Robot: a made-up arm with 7 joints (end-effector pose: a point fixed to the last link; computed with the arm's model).
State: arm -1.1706 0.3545 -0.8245 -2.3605 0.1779 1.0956 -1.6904
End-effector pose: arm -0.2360 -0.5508 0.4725 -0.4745 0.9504 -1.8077
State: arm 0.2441 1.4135 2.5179 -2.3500 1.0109 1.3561 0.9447
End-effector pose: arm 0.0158 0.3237 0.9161 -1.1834 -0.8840 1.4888
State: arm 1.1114 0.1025 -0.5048 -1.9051 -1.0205 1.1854 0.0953
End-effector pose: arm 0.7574 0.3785 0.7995 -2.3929 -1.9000 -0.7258
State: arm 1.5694 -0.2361 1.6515 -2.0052 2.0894 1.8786 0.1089
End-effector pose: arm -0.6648 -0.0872 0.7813 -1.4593 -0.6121 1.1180
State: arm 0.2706 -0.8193 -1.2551 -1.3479 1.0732 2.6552 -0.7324
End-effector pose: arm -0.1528 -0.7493 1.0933 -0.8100 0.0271 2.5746
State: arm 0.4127 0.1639 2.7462 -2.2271 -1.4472 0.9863 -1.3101
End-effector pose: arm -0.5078 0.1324 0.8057 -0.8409 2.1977 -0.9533
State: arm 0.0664 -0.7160 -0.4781 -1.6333 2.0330 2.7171 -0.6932
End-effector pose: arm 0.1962 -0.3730 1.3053 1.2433 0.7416 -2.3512
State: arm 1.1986 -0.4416 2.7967 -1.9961 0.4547 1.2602 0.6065
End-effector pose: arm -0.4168 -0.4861 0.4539 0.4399 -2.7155 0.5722
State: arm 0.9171 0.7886 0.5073 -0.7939 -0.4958 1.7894 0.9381
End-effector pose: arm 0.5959 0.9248 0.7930 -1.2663 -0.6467 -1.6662
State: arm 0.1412 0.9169 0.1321 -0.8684 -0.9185 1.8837 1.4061
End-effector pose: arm 1.1387 0.0892 0.6420 1.3623 0.2922 2.3273
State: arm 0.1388 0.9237 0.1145 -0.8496 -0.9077 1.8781 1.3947
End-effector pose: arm 1.1403 0.0767 0.6454 1.3572 0.2891 2.3142
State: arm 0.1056 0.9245 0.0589 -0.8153 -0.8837 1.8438 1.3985
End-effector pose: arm 1.1396 0.0092 0.6650 1.3130 0.2362 2.2303
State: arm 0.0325 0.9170 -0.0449 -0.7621 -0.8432 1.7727 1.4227
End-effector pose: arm 1.1216 -0.1235 0.7083 1.2154 0.1267 2.0571
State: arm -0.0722 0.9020 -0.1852 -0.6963 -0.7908 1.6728 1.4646
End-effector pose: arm 1.0656 -0.2929 0.7733 1.0702 -0.0127 1.8158
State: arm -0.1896 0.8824 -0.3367 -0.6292 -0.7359 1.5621 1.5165
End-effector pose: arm 0.9703 -0.4514 0.8484 0.9006 -0.1453 1.5507
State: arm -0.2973 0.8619 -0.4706 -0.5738 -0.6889 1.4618 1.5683
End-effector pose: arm 0.8618 -0.5651 0.9164 0.7405 -0.2460 1.3115
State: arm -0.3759 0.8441 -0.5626 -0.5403 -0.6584 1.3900 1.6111
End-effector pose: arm 0.7749 -0.6292 0.9636 0.6214 -0.3084 1.1380
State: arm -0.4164 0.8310 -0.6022 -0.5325 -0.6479 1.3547 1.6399
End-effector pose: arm 0.7287 -0.6574 0.9855 0.5594 -0.3387 1.0472
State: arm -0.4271 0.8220 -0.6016 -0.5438 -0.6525 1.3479 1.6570
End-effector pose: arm 0.7167 -0.6662 0.9886 0.5430 -0.3494 1.0211
